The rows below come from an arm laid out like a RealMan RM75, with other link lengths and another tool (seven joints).
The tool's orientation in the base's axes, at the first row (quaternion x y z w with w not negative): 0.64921, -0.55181, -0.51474, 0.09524
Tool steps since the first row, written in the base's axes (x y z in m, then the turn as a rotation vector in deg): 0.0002, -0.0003, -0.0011, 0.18, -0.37, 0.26; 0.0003, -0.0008, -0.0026, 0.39, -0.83, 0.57; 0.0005, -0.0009, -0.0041, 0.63, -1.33, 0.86; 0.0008, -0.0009, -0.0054, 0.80, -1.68, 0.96; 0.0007, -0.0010, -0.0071, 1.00, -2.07, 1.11
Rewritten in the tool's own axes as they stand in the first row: 0.0008, -0.0008, 0.0002, 0.13, 0.21, -0.42; 0.0021, -0.0017, 0.0006, 0.30, 0.46, -0.93; 0.0030, -0.0028, 0.0011, 0.51, 0.70, -1.47; 0.0037, -0.0039, 0.0014, 0.72, 0.80, -1.80; 0.0047, -0.0050, 0.0022, 0.92, 0.92, -2.20
